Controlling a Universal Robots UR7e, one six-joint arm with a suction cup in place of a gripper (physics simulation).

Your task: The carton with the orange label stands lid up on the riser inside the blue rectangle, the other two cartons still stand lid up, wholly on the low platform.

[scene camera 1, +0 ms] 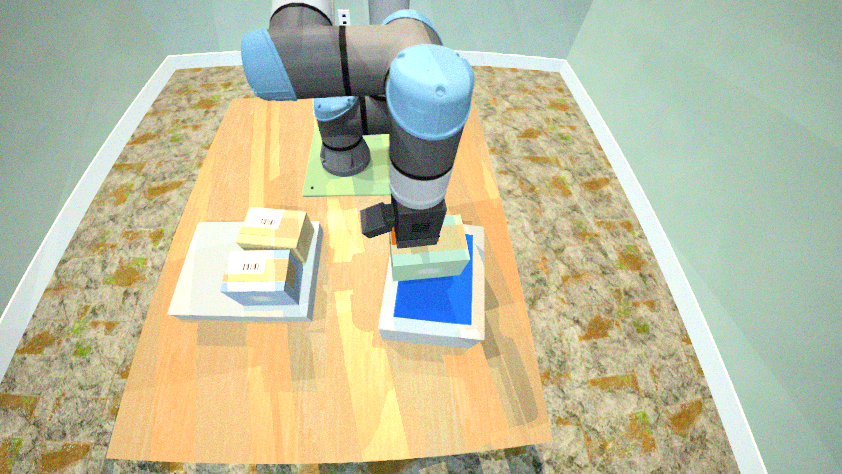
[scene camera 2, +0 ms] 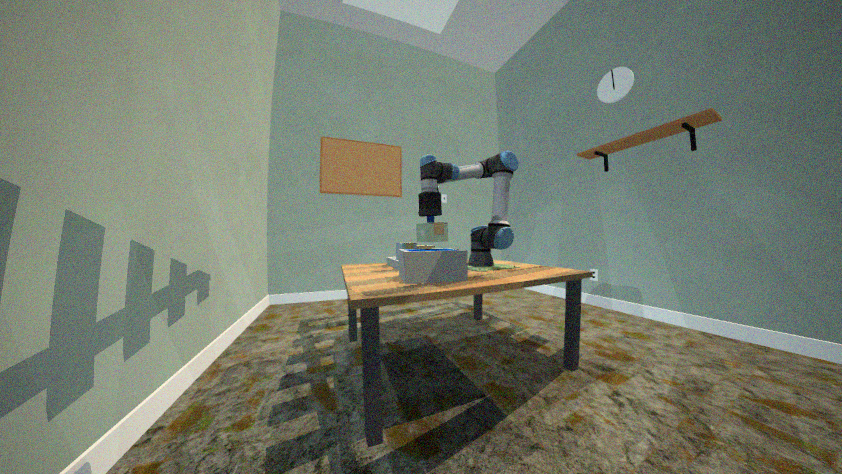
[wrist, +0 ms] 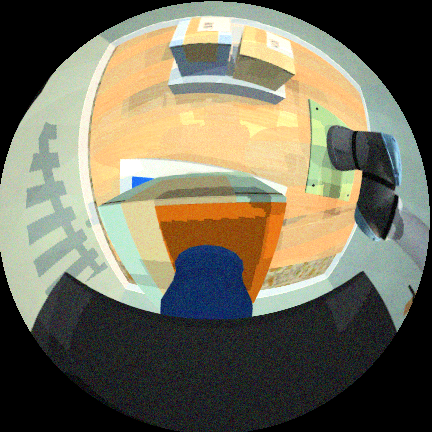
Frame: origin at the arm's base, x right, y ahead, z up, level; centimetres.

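Seen in the pictures: hand at its tool point: (wrist: 209,253); arm's base at its link origin: (scene camera 1: 345,158) (scene camera 2: 480,265) (wrist: 338,147).
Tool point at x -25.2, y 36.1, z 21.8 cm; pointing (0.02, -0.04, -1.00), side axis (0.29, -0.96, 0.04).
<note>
Pixels of each thing's top centre, then the offset from my tool point to it. Level surfaces: height alone.
- carton with the orange label, top centre: (wrist: 194,297) (scene camera 1: 428,237) (scene camera 2: 431,222) dx -2.8, dy +0.3, dz +1.5 cm
- riser at its top centre: (wrist: 191,232) (scene camera 1: 436,272) (scene camera 2: 430,249) dx -5.8, dy +1.5, dz -10.5 cm
- blue rectangle at its top centre: (wrist: 191,232) (scene camera 1: 436,272) (scene camera 2: 430,249) dx -5.8, dy +1.5, dz -10.5 cm
- blue-sided carton at its top centre: (scene camera 1: 255,270) (scene camera 2: 406,242) dx +29.4, dy +8.2, dz -8.0 cm
- tan carton at its top centre: (scene camera 1: 271,226) dx +31.0, dy -2.6, dz -9.7 cm
- low platform at its top centre: (scene camera 1: 246,265) dx +37.9, dy +4.4, dz -17.7 cm
- wooden table at its surface level: dz -22.5 cm
The carton with the orange label (scene camera 1: 430,266) (scene camera 2: 424,233) (wrist: 210,225) hangs lid up and about level from my suction cup (scene camera 2: 430,219) (wrist: 209,272), label under the cup. In scene camera 2 a gap shows between it and the riser (scene camera 1: 430,334) (scene camera 2: 433,269) (wrist: 172,165). In scene camera 1 it covers the back part of the blue rectangle (scene camera 1: 433,301) (wrist: 142,182). A blue-sided carton (scene camera 1: 265,294) (wrist: 205,64) and a tan carton (scene camera 1: 268,236) (wrist: 262,65) stand lid up on the low platform (scene camera 1: 197,282) (wrist: 220,89), close together.
The wooden table (scene camera 1: 235,388) (scene camera 2: 365,289) (wrist: 200,145) carries the riser and the platform, with a stretch of table between them. The green base plate (scene camera 1: 347,189) (wrist: 320,175) and the arm's base stand behind. A wall shelf (scene camera 2: 648,135) is far off at the right.
</note>
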